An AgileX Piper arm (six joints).
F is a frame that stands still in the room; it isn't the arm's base.
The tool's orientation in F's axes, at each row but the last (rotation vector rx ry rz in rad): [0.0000, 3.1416, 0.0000]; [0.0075, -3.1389, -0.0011]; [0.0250, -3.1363, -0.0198]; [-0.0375, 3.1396, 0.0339]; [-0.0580, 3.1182, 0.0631]
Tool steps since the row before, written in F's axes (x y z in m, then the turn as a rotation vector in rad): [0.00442, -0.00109, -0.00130, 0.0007, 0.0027, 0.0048]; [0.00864, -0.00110, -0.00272, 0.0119, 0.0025, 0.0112]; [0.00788, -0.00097, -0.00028, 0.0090, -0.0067, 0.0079]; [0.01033, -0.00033, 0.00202, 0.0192, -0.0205, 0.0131]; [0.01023, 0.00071, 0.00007, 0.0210, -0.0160, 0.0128]
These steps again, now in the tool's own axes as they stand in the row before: [-0.00442, -0.00109, 0.00130, -0.0007, 0.0027, -0.0048]; [-0.00864, -0.00114, 0.00270, -0.0119, 0.0025, -0.0112]; [-0.00786, -0.00110, 0.00023, -0.0089, -0.0067, -0.0080]; [-0.01032, -0.00053, -0.00201, -0.0187, -0.0207, -0.0135]; [-0.01025, 0.00033, 0.00018, -0.0207, -0.0163, -0.0130]
